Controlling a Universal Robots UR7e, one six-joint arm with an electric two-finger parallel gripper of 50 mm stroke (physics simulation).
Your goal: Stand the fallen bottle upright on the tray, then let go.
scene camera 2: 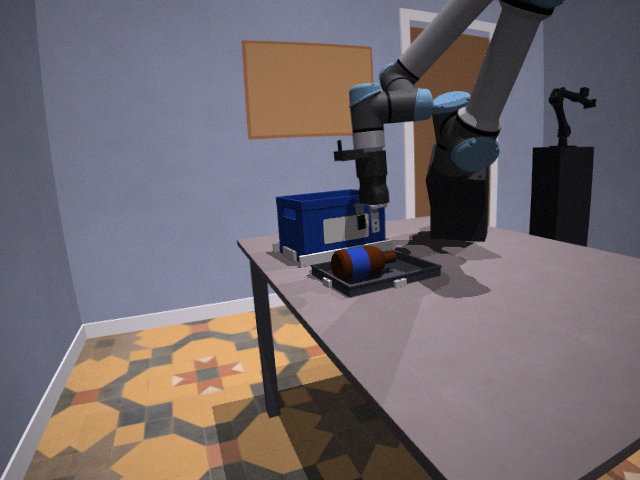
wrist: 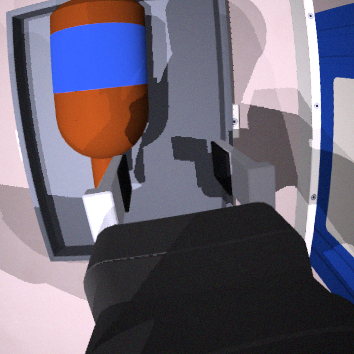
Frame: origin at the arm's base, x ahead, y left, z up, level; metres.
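Seen in the pictures: gripper, fingertip midpoint: (scene camera 2: 368, 230) (wrist: 170, 164).
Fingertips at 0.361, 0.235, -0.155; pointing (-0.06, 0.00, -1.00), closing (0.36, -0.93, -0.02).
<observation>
Pixels of each thing's top centre, then the offset from my fingertips to it, as dx, dy, dz.
- brown bottle at its top centre: (wrist: 91, 106) (scene camera 2: 366, 246) +0.021, +0.057, -0.026
- blue crate at its top centre: (scene camera 2: 329, 194) +0.056, -0.238, +0.071
- low white rail at its top centre: (wrist: 315, 153) (scene camera 2: 348, 247) +0.021, -0.145, -0.075
A brown bottle (scene camera 2: 360, 262) (wrist: 100, 60) with a blue band lies on its side in the dark grey tray (scene camera 2: 349, 290) (wrist: 225, 60). In the scene view its neck points right; in the wrist view the neck points down toward the left finger, which hides its end. My gripper (scene camera 2: 368, 223) (wrist: 170, 164) is open and empty. It points down and hangs above the tray, higher than the bottle. In the wrist view the bottle's body is up and left of the space between the fingers.
A blue crate (scene camera 2: 305, 229) (wrist: 342, 45) with a pale label stands behind the tray. A low white rail (scene camera 2: 320, 257) (wrist: 313, 150) runs between crate and tray. Small white clips (scene camera 2: 399, 282) sit at the tray's edges. The table's left edge is near the tray.
</observation>
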